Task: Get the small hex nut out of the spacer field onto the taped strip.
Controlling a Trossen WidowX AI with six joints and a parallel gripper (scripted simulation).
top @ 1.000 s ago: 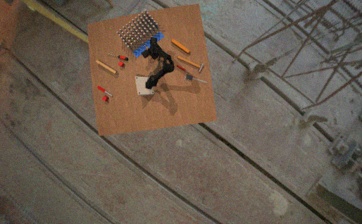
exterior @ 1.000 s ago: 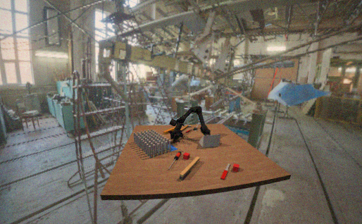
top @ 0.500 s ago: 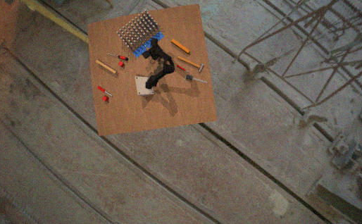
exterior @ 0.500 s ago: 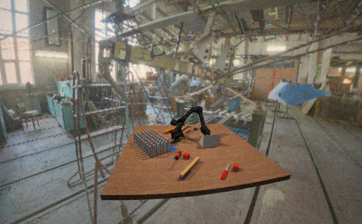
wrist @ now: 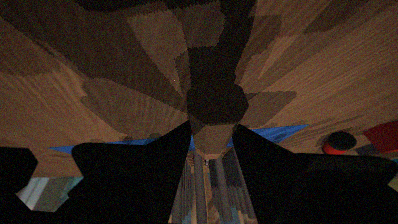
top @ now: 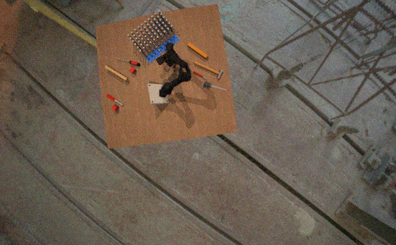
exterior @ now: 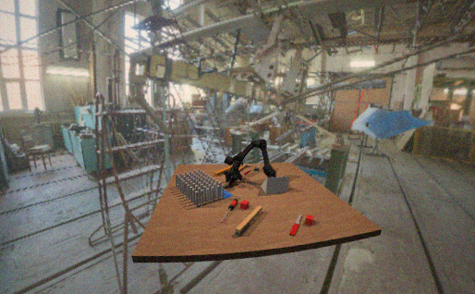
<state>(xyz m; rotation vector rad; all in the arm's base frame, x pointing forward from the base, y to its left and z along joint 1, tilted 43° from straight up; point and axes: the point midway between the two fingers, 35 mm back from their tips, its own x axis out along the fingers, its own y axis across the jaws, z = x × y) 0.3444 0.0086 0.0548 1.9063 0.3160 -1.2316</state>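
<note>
My gripper tip is now 8 cm short of the thin hook tool and 6 cm to the right of it. From my gripper tip the other things lie so: blue taped strip: 10 cm ahead, 2 cm to the left, 1 cm below; then orange bar: 5 cm ahead, 32 cm to the right.
</note>
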